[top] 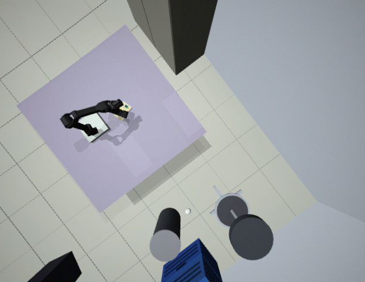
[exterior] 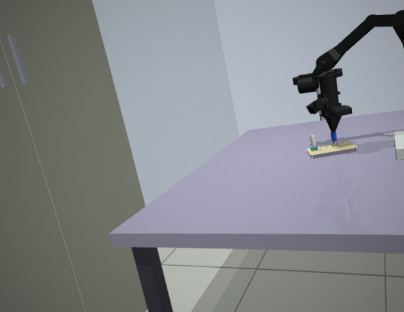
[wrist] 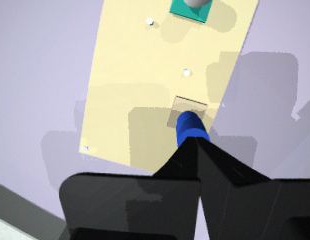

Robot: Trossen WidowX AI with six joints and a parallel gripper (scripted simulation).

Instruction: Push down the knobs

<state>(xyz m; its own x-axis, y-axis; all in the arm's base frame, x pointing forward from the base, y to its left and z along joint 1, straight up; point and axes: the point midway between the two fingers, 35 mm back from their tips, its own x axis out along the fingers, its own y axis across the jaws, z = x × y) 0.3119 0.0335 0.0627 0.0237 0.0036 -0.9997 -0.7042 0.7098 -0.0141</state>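
Now: gripper tip 20 mm above the blue knob. The rest, counted from my gripper tip: grey knob 60 mm ahead, 60 mm to the left, 10 mm below.
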